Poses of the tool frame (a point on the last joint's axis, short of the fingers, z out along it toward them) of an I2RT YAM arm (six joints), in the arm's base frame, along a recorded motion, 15 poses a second.
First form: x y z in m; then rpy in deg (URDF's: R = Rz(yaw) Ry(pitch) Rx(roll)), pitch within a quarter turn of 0, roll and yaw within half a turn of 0.
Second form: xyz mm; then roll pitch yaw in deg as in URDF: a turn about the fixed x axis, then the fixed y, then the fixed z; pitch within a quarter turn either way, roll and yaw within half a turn. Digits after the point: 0 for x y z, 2 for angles.
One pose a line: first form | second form
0.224, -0.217, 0.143, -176.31, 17.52, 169.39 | 224, -217, 143, -176.31, 17.52, 169.39
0.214, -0.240, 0.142, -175.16, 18.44, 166.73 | 214, -240, 142, -175.16, 18.44, 166.73
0.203, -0.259, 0.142, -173.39, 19.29, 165.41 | 203, -259, 142, -173.39, 19.29, 165.41
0.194, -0.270, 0.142, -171.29, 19.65, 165.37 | 194, -270, 142, -171.29, 19.65, 165.37
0.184, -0.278, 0.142, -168.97, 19.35, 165.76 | 184, -278, 142, -168.97, 19.35, 165.76
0.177, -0.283, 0.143, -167.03, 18.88, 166.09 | 177, -283, 143, -167.03, 18.88, 166.09
